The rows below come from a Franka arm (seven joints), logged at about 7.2 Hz.
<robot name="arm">
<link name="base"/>
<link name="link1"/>
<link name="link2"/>
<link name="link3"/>
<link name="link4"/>
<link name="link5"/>
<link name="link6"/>
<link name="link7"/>
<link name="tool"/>
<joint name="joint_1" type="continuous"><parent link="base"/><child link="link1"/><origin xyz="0.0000 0.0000 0.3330"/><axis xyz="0 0 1"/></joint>
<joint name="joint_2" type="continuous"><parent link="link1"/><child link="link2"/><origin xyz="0.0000 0.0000 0.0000" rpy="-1.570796 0.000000 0.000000"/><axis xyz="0 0 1"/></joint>
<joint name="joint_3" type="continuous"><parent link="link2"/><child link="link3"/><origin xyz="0.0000 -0.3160 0.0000" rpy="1.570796 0.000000 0.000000"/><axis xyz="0 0 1"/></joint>
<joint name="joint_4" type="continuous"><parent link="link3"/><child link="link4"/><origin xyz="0.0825 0.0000 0.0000" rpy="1.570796 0.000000 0.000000"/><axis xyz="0 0 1"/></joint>
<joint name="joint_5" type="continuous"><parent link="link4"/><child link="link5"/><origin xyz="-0.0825 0.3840 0.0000" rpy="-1.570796 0.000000 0.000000"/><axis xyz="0 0 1"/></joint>
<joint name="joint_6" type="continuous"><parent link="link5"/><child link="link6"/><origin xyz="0.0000 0.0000 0.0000" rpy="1.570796 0.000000 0.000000"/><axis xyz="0 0 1"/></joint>
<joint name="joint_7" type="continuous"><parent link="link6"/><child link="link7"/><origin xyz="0.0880 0.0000 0.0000" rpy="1.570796 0.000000 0.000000"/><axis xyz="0 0 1"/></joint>
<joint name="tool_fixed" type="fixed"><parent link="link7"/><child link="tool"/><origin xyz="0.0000 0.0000 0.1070"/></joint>
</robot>
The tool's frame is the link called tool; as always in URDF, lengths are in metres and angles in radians. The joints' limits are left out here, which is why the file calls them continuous.
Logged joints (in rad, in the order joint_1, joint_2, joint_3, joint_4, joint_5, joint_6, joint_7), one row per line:
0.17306, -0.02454, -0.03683, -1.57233, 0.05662, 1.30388, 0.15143
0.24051, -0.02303, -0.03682, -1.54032, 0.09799, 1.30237, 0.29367
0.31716, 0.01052, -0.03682, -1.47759, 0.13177, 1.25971, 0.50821
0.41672, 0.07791, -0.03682, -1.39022, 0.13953, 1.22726, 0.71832
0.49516, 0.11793, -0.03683, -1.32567, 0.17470, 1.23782, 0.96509
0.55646, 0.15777, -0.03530, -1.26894, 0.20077, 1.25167, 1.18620
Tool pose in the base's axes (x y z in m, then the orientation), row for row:
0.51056, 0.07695, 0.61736, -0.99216, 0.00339, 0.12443, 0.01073
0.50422, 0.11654, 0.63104, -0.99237, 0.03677, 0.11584, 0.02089
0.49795, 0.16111, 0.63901, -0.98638, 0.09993, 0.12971, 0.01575
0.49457, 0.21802, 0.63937, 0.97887, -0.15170, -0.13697, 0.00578
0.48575, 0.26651, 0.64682, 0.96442, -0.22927, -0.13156, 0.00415
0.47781, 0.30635, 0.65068, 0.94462, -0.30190, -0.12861, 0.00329
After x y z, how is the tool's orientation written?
As a quaternion, x y z w.
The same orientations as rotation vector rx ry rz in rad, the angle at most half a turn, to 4 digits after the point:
-3.0959, 0.0106, 0.3883
-3.0768, 0.1140, 0.3592
-3.0681, 0.3108, 0.4035
3.0640, -0.4748, -0.4287
3.0218, -0.7184, -0.4122
2.9614, -0.9465, -0.4032

